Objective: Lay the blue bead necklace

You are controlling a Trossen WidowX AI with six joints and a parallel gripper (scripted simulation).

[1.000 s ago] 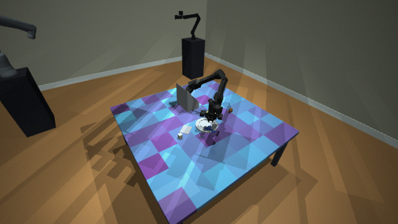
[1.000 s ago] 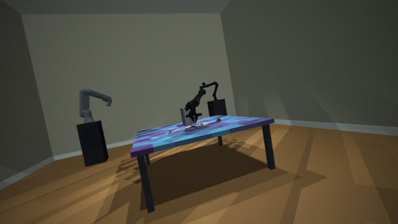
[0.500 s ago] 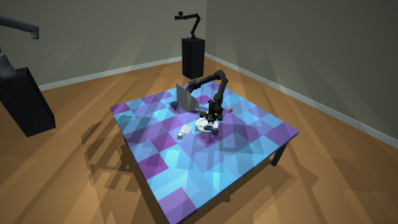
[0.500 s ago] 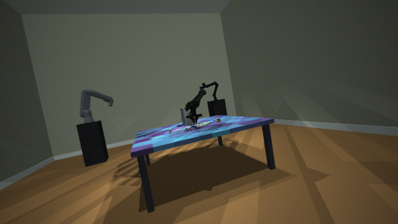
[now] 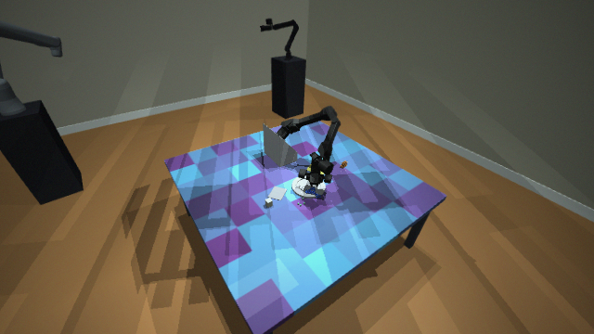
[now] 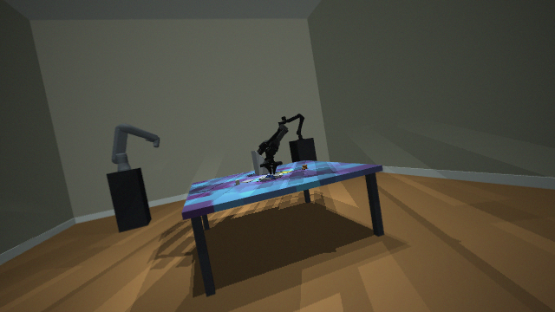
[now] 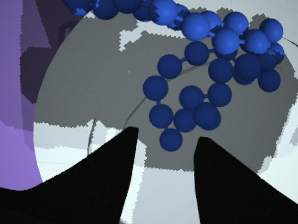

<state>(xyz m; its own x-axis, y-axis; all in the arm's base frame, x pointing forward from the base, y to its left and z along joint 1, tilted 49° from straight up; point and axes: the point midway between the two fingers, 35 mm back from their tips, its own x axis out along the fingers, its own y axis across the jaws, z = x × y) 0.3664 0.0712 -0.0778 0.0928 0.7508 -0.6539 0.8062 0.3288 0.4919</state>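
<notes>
My gripper tip is now 4 cm past the round white bead board and 1 cm above it. From my gripper tip the other things lie so: cream cube (6 cm behind, 28 cm to the right); then yellow patch (14 cm behind, 16 cm to the left, 2 cm below); then flat grey square (11 cm behind, 19 cm to the right, 2 cm below).
</notes>
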